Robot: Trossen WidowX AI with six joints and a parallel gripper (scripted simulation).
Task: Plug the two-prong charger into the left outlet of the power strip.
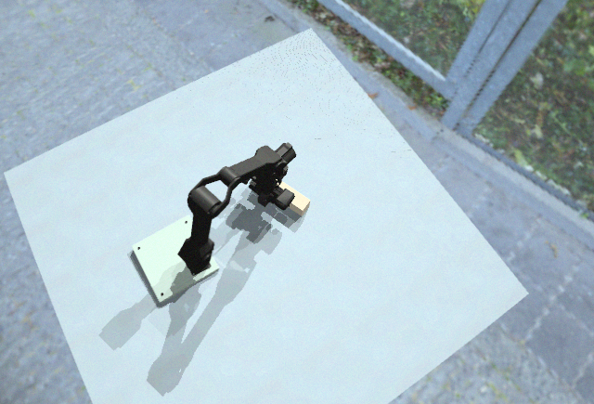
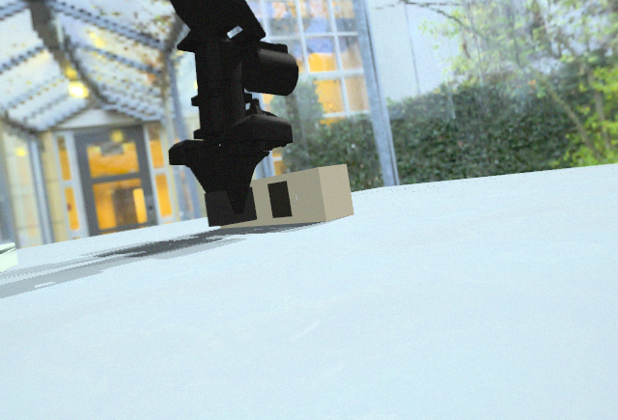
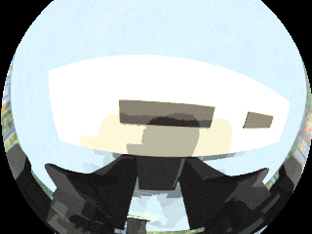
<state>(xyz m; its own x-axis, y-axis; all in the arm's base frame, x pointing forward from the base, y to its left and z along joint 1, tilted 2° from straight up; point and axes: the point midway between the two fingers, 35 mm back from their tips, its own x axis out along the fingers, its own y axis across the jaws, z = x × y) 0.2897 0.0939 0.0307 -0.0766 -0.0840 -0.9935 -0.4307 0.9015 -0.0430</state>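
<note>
My gripper tip is 2 cm short of the black charger, 1 cm to the right of it and 1 cm below it.
</note>
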